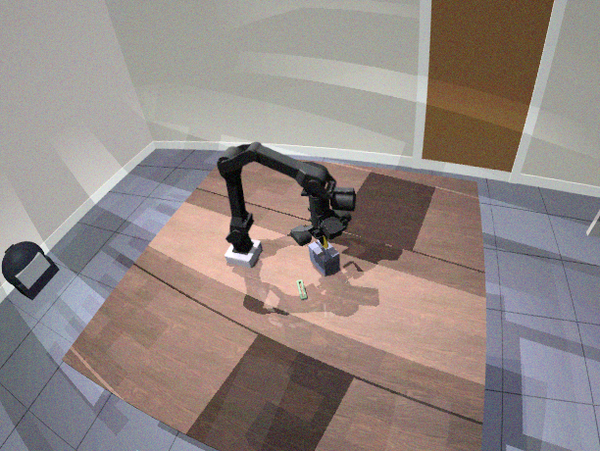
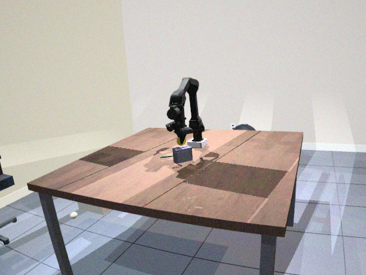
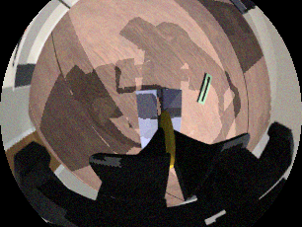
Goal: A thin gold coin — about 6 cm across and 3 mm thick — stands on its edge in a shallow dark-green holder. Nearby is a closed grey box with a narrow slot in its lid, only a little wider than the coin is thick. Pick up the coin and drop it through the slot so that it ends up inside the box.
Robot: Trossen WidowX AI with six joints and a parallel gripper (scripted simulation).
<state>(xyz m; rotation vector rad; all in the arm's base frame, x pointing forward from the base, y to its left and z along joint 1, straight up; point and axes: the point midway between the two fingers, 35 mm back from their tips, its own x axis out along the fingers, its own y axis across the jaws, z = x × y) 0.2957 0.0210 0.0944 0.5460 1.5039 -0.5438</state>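
The gold coin is 2 cm above my gripper tip.
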